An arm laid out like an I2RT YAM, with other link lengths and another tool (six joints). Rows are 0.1 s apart.
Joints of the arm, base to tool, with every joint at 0 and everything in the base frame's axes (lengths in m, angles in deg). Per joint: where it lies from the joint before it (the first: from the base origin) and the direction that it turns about. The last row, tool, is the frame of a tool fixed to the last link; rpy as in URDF.
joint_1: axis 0 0 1 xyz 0 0 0.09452
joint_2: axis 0 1 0 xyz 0.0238 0.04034 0.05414
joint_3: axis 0 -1 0 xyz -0.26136 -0.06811 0
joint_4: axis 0 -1 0 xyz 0.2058 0.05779 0.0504
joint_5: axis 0 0 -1 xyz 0.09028 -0.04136 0.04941
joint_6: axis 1 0 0 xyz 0.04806 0 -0.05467
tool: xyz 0.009 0.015 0.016 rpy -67.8 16.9 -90
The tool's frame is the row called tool.
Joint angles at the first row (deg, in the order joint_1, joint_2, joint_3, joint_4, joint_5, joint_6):
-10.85 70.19 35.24 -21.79 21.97 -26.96
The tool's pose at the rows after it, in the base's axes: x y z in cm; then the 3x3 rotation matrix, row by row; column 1 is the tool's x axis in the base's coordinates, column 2 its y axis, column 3 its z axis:
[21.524 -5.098 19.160], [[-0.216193 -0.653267 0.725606], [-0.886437 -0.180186 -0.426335], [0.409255 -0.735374 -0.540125]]
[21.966 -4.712 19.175], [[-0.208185 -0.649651 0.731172], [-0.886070 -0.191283 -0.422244], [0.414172 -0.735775 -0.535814]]
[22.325 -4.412 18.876], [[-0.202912 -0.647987 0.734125], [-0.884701 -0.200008 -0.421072], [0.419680 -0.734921 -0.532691]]
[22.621 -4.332 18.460], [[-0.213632 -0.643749 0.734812], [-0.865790 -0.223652 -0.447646], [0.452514 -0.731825 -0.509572]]
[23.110 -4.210 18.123], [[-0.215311 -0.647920 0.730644], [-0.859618 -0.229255 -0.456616], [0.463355 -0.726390 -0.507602]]
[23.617 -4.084 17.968], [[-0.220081 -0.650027 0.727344], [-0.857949 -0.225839 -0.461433], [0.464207 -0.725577 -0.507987]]
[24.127 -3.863 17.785], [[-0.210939 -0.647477 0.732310], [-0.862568 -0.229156 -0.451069], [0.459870 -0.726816 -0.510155]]
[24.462 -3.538 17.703], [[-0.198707 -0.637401 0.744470], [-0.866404 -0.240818 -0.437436], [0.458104 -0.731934 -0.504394]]
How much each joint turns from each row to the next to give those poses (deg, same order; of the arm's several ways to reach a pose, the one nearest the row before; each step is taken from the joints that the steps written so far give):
1.25 1.34 0.62 -0.01 0.70 0.56
1.37 0.89 0.52 0.34 0.70 0.53
1.07 1.12 -0.20 1.22 0.68 0.46
0.98 0.95 -1.02 2.69 2.63 0.03
0.72 1.78 0.25 1.12 1.10 0.50
0.58 1.57 0.73 0.39 0.54 0.86
0.56 1.44 0.51 0.86 -0.28 0.11
0.76 0.63 -0.02 1.21 -0.19 -0.25

